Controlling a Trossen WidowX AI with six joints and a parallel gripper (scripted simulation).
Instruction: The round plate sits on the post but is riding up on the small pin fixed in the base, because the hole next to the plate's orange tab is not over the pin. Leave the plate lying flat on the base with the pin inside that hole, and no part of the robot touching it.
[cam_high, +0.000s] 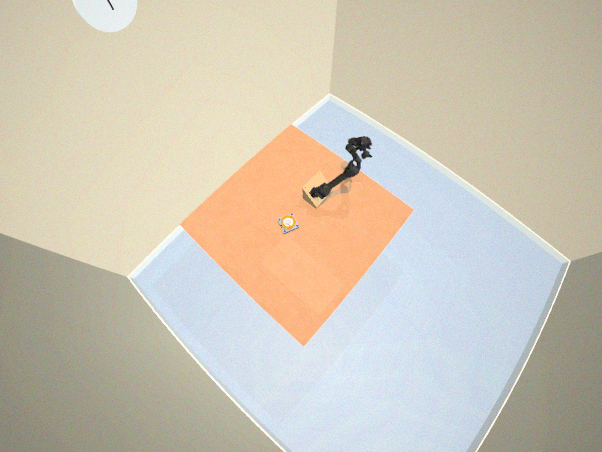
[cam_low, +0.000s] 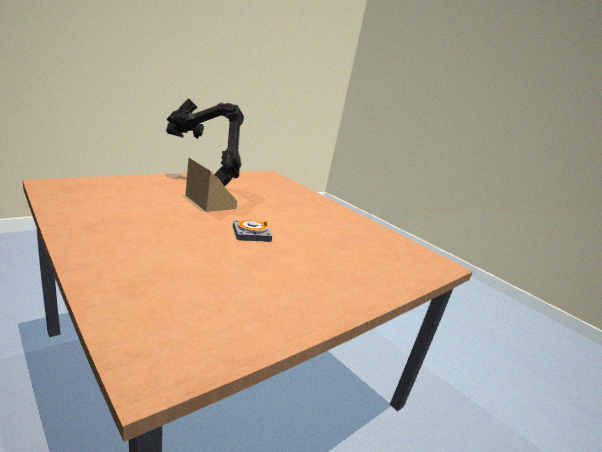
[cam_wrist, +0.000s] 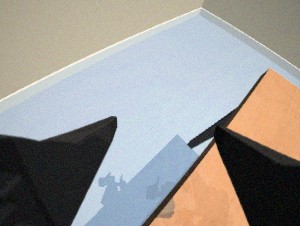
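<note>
The base lies 79 cm ahead of my gripper tip, 22 cm to the right of it and 14 cm below it.
</note>
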